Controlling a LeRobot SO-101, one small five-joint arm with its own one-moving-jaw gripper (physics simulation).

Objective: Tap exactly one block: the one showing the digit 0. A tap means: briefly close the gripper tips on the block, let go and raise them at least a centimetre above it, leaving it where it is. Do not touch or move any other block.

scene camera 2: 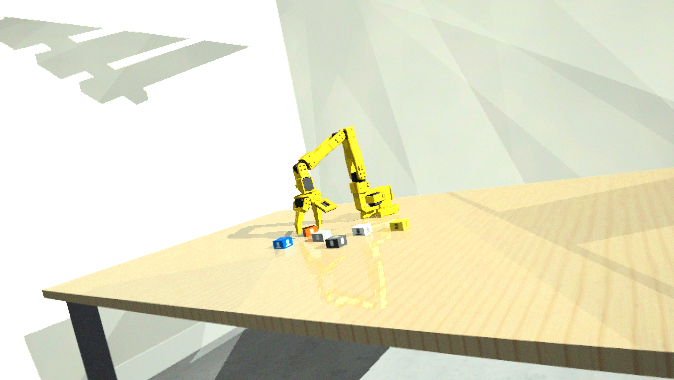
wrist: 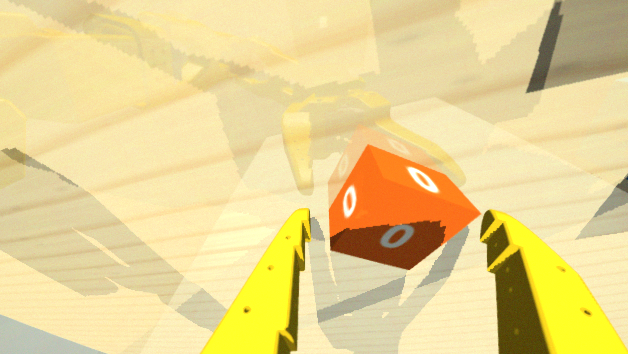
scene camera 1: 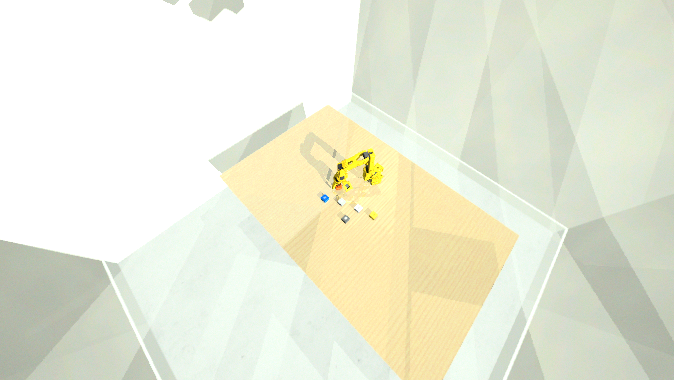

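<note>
The orange block [scene camera 1: 338, 187] [scene camera 2: 310, 231] [wrist: 395, 205] sits on the table and shows the digit 0 on three faces in the wrist view. My gripper [scene camera 2: 309, 230] [wrist: 396, 212] is open, with its tips low at the block. In the wrist view the block shows in the gap between the two jaws, with a gap at its left and its right corner close to the right jaw's tip. The jaws do not press on it. In scene camera 1 the gripper partly covers the block, and its tips are too small to make out.
A blue block [scene camera 1: 325, 198] [scene camera 2: 282, 243] lies nearest on one side. A grey block [scene camera 1: 341, 202] [scene camera 2: 321, 236], a white block [scene camera 1: 358, 208] [scene camera 2: 361, 230], a black block [scene camera 1: 345, 219] [scene camera 2: 336, 242] and a yellow block [scene camera 1: 373, 215] [scene camera 2: 399, 225] also stand on the table [scene camera 1: 350, 280] [scene camera 2: 200, 280].
</note>
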